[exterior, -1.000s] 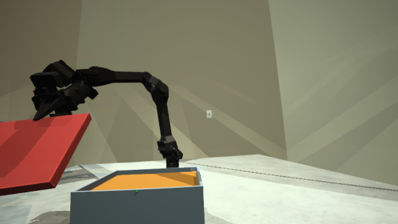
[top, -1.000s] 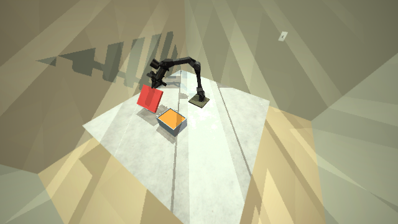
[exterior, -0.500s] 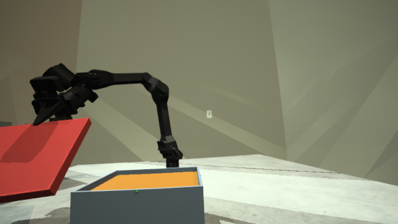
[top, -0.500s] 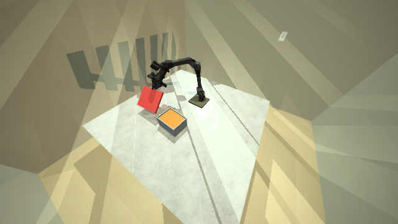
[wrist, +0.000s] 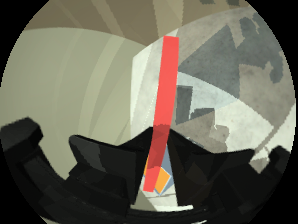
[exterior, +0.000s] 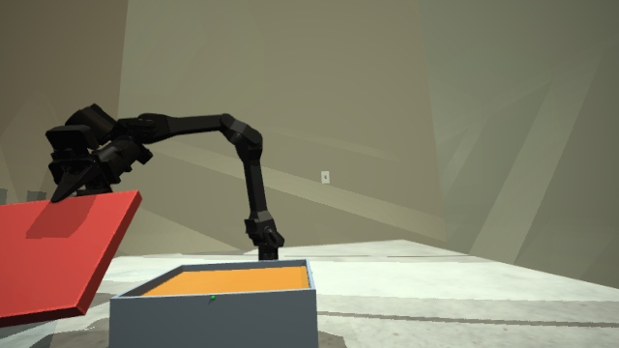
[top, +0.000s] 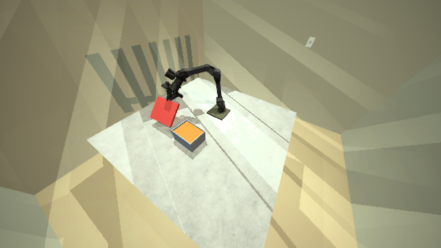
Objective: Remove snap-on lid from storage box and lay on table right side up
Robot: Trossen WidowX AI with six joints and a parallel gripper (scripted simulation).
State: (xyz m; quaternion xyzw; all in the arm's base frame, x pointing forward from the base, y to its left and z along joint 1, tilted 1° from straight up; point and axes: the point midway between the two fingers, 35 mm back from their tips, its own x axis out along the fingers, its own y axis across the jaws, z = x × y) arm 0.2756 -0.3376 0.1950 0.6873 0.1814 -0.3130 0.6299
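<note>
Right now my gripper tip is 6 cm short of the red lid and 5 cm above it. Round my gripper tip: storage box: 12 cm ahead, 26 cm to the left, 14 cm below.
</note>
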